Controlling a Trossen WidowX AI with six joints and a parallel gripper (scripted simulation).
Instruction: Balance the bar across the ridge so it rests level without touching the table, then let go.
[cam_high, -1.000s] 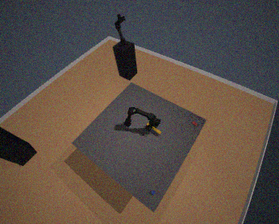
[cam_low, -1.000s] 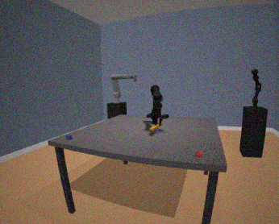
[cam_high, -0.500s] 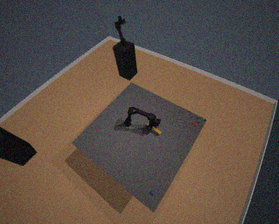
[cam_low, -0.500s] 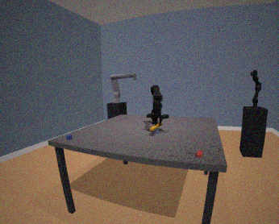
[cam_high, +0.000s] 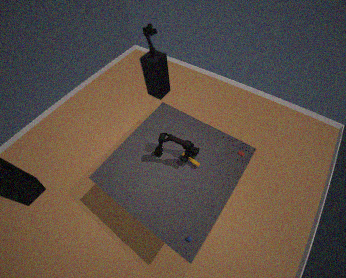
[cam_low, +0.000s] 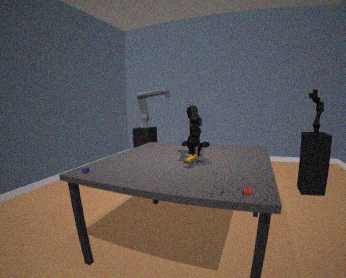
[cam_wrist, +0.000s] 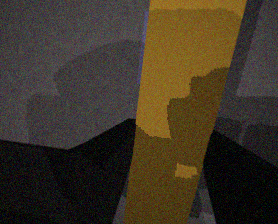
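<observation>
Right now the yellow bar is 30 mm ahead of my gripper tip. Also, from my gripper tip: blue block: 620 mm to the right, 430 mm ahead, 40 mm below; then red block: 430 mm ahead, 380 mm to the left, 50 mm below.
</observation>
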